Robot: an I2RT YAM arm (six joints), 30 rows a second.
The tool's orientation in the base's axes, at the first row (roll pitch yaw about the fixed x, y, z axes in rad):
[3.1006, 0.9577, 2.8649]
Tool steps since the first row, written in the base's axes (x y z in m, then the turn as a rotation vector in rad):
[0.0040, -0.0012, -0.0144, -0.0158, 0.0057, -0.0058]
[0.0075, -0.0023, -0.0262, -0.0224, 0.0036, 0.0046]
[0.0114, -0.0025, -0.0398, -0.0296, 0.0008, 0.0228]
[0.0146, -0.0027, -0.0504, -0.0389, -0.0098, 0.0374]
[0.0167, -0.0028, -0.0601, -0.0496, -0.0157, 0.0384]
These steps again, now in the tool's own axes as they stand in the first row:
[0.0094, -0.0005, 0.0117, 0.0144, 0.0016, -0.0103]
[0.0169, -0.0010, 0.0215, 0.0092, -0.0018, -0.0212]
[0.0258, -0.0006, 0.0324, -0.0021, -0.0058, -0.0369]
[0.0327, -0.0003, 0.0411, -0.0106, -0.0180, -0.0507]
[0.0395, -0.0001, 0.0484, -0.0064, -0.0263, -0.0587]

